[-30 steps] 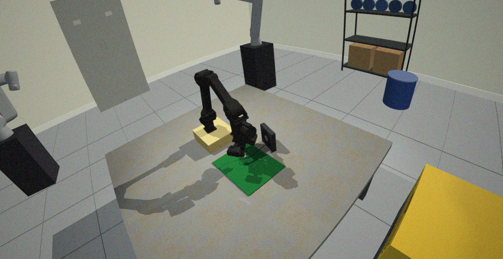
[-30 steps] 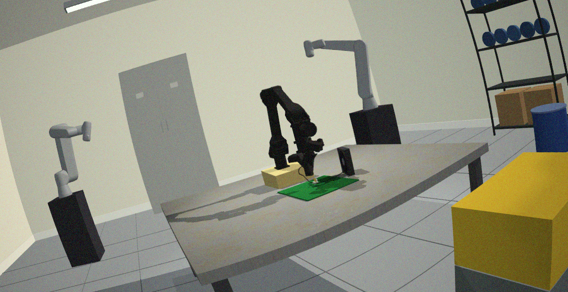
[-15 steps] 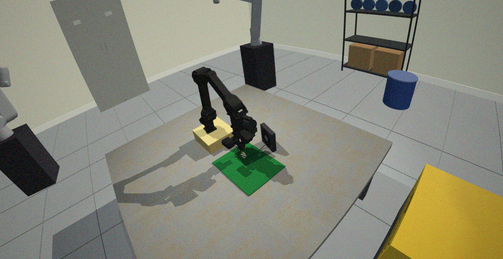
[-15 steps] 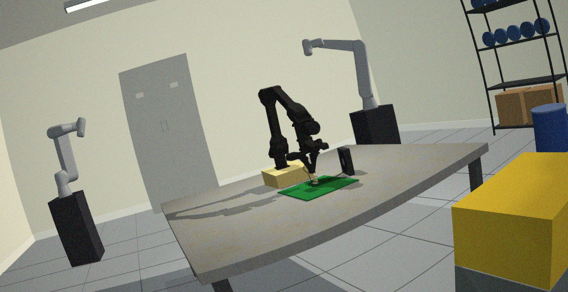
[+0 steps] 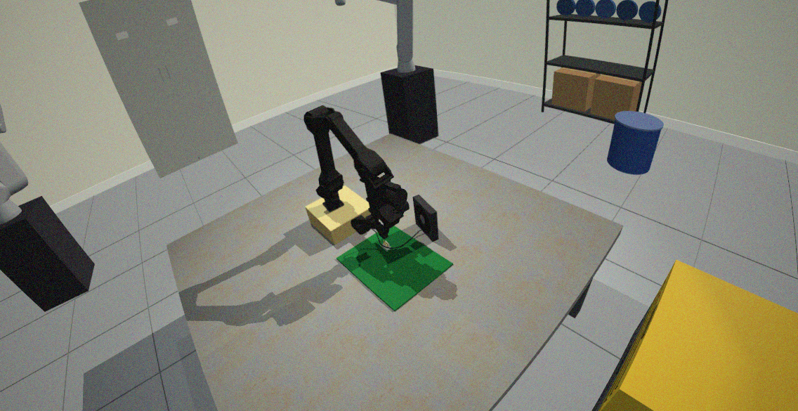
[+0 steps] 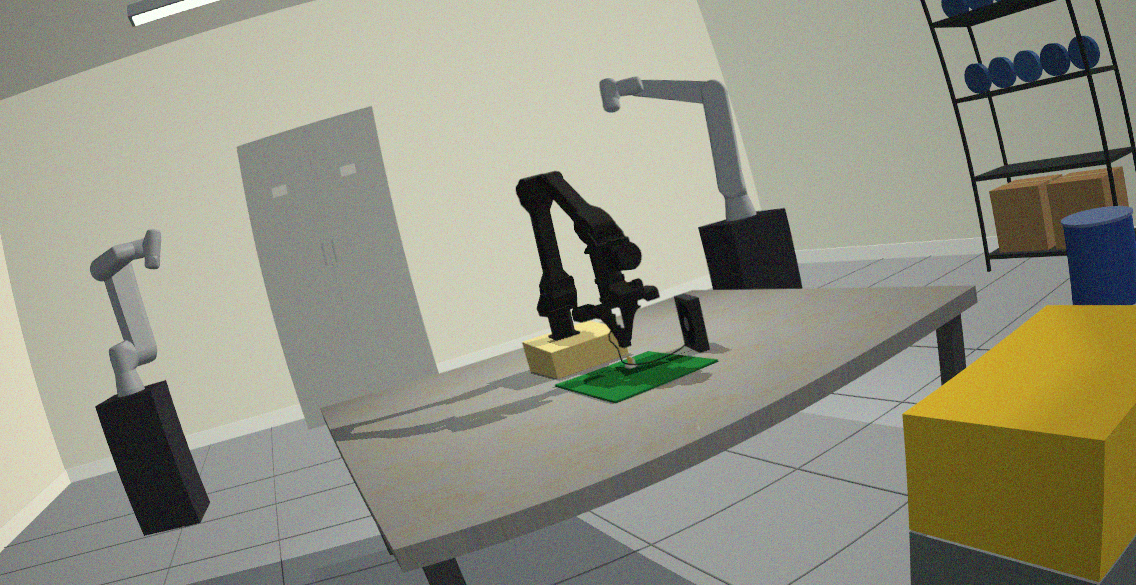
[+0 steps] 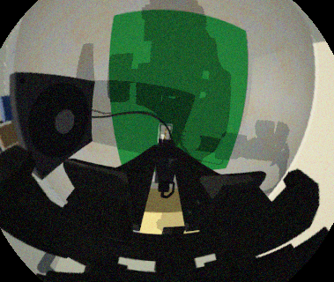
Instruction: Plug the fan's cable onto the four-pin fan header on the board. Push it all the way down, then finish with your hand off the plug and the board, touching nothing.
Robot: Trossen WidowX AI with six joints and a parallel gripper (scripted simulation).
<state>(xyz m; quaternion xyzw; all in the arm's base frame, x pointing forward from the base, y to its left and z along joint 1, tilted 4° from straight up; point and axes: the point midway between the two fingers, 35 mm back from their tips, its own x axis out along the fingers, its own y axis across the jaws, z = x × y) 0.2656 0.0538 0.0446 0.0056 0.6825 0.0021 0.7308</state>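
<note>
Now: the four-pin fan header 6 cm below my gripper tip. Round my gripper tip: green board 8 cm below, 7 cm ahead, 2 cm to the right; then black fan 14 cm to the left, 2 cm ahead; then dark plug 1 cm behind, 1 cm above.
</note>
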